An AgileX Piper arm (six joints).
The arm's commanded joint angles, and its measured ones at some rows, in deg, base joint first. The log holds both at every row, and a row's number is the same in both.
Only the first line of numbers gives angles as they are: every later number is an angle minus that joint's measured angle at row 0.
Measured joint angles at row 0: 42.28, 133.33, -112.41, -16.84, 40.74, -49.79
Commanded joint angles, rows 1 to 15: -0.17, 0.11, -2.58, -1.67, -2.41, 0.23; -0.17, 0.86, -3.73, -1.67, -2.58, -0.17; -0.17, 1.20, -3.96, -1.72, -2.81, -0.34; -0.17, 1.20, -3.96, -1.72, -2.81, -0.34; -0.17, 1.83, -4.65, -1.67, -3.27, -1.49; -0.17, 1.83, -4.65, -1.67, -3.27, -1.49; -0.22, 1.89, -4.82, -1.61, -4.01, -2.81; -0.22, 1.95, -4.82, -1.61, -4.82, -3.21; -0.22, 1.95, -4.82, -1.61, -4.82, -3.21; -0.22, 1.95, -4.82, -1.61, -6.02, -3.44; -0.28, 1.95, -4.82, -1.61, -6.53, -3.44; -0.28, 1.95, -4.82, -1.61, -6.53, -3.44; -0.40, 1.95, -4.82, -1.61, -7.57, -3.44; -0.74, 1.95, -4.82, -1.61, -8.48, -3.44; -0.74, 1.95, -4.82, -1.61, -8.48, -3.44
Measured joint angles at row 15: -0.34, 2.92, -3.38, -0.23, -3.50, -2.81
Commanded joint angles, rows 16 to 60: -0.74, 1.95, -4.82, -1.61, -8.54, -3.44; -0.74, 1.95, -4.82, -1.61, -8.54, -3.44; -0.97, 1.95, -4.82, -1.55, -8.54, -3.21; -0.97, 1.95, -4.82, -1.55, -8.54, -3.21; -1.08, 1.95, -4.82, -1.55, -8.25, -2.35; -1.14, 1.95, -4.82, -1.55, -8.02, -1.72; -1.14, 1.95, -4.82, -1.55, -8.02, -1.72; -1.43, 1.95, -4.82, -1.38, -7.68, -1.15; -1.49, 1.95, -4.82, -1.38, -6.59, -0.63; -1.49, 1.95, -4.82, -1.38, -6.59, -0.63; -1.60, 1.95, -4.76, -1.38, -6.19, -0.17; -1.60, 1.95, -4.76, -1.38, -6.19, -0.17; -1.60, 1.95, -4.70, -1.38, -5.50, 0.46; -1.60, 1.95, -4.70, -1.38, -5.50, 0.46; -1.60, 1.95, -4.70, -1.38, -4.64, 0.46; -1.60, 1.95, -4.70, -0.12, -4.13, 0.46; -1.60, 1.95, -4.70, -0.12, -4.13, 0.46; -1.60, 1.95, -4.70, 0.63, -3.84, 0.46; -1.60, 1.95, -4.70, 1.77, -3.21, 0.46; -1.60, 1.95, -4.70, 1.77, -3.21, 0.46; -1.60, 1.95, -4.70, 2.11, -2.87, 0.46; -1.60, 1.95, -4.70, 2.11, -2.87, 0.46; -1.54, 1.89, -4.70, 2.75, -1.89, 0.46; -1.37, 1.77, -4.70, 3.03, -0.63, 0.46; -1.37, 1.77, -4.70, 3.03, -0.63, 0.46; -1.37, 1.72, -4.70, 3.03, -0.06, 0.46; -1.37, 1.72, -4.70, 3.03, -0.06, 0.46; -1.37, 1.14, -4.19, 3.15, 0.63, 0.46; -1.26, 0.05, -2.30, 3.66, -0.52, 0.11; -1.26, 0.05, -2.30, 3.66, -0.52, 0.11; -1.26, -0.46, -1.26, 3.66, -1.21, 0.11; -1.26, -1.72, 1.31, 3.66, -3.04, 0.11; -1.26, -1.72, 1.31, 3.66, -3.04, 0.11; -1.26, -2.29, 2.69, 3.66, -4.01, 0.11; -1.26, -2.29, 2.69, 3.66, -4.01, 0.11; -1.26, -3.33, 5.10, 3.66, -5.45, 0.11; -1.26, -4.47, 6.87, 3.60, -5.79, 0.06; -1.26, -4.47, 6.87, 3.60, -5.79, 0.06; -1.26, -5.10, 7.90, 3.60, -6.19, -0.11; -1.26, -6.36, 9.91, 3.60, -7.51, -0.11; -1.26, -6.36, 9.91, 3.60, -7.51, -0.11; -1.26, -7.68, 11.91, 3.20, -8.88, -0.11; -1.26, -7.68, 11.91, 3.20, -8.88, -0.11; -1.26, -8.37, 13.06, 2.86, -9.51, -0.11; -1.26, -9.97, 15.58, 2.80, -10.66, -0.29
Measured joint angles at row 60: -1.54, -7.39, 12.66, 3.38, -8.65, 0.17
